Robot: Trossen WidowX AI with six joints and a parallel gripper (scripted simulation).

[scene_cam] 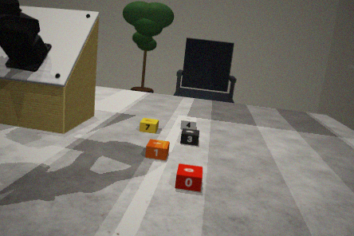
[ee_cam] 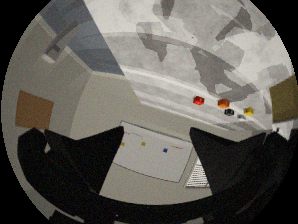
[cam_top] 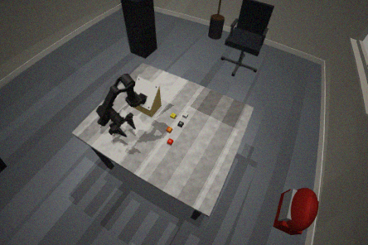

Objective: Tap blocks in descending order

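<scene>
Right now the yellow block is 90 mm ahead of my gripper tip, 330 mm to the left of it and 140 mm below it. From my gripper tip the other things lie so: red block marked 0 (190 mm ahead, 140 mm to the left, 140 mm below); then black block (170 mm ahead, 300 mm to the left, 140 mm below); then orange block (130 mm ahead, 220 mm to the left, 140 mm below).
</scene>
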